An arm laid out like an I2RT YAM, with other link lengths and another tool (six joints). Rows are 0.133 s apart.
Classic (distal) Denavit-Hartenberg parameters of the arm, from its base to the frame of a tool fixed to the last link. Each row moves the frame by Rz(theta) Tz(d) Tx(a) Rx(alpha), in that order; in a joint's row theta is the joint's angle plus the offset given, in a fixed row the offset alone. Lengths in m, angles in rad.
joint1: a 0.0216; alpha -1.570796; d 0.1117; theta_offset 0
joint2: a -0.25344; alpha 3.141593; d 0; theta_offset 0
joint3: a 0.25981; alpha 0; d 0; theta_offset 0.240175
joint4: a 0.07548; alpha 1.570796; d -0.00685; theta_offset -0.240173
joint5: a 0; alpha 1.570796; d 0.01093; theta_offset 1.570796
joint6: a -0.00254; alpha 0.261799; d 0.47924; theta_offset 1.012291
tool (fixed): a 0; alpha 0; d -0.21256; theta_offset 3.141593
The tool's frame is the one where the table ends.
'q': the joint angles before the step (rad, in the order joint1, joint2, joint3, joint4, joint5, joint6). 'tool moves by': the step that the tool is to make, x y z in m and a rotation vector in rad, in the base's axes. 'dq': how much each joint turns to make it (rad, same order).
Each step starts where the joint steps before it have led.
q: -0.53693, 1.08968, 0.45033, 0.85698, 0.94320, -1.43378
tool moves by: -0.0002, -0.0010, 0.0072, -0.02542, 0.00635, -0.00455
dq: 0.00051, 0.01672, -0.00424, 0.06372, -0.00102, -0.04353
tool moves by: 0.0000, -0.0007, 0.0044, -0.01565, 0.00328, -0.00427
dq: 0.00084, 0.01413, -0.00097, 0.04223, 0.00083, -0.02714
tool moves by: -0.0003, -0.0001, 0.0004, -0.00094, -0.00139, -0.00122
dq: -0.00025, 0.00062, 0.00016, 0.00264, 0.00090, -0.00063
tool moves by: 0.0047, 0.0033, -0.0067, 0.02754, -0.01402, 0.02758
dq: 0.00312, -0.03749, 0.00025, -0.08882, -0.01557, 0.06099
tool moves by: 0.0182, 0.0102, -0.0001, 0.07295, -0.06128, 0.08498
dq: 0.00825, -0.10323, 0.06175, -0.28251, -0.05889, 0.17056
